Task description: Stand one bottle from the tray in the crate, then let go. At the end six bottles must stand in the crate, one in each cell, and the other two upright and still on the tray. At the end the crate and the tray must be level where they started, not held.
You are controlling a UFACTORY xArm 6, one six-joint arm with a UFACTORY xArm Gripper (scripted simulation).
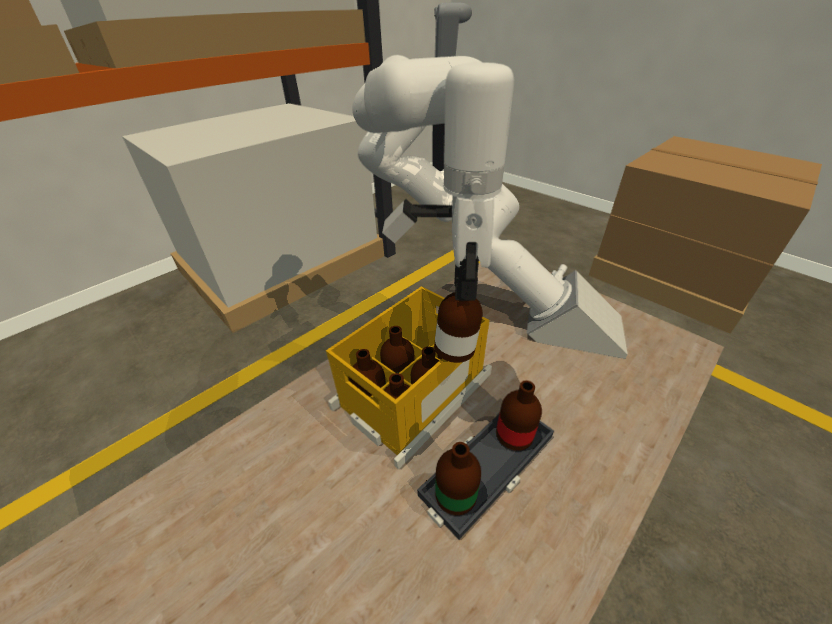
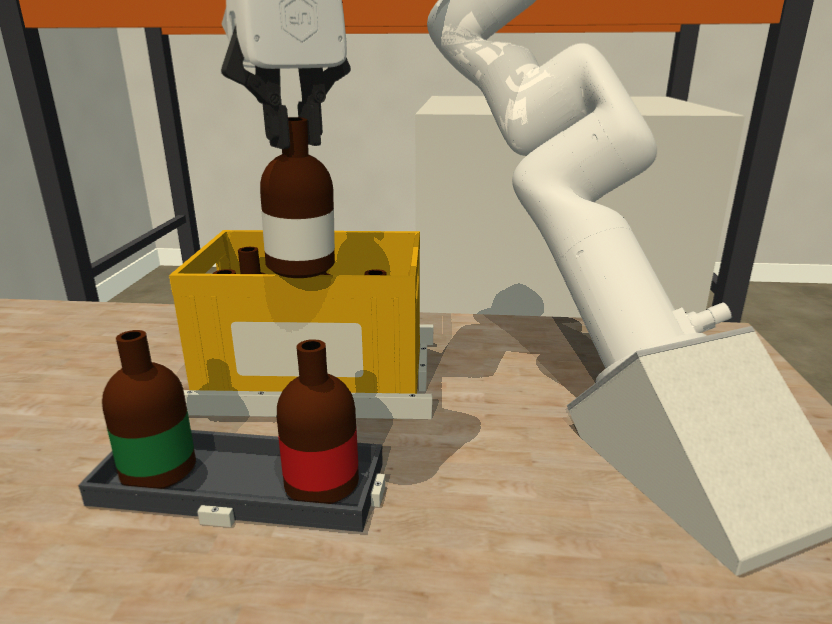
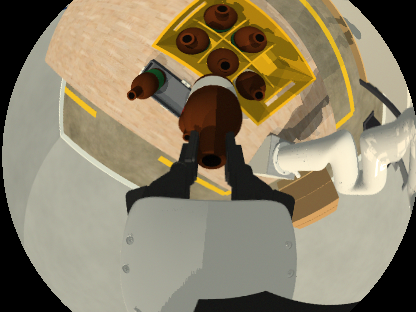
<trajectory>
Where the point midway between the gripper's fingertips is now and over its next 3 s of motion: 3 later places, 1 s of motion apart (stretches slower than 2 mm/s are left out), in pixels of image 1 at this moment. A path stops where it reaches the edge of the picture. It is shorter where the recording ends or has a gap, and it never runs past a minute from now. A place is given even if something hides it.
The gripper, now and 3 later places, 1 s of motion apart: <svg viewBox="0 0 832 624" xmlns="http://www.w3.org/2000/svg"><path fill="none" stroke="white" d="M464 292L446 272L433 258L424 248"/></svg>
</trajectory>
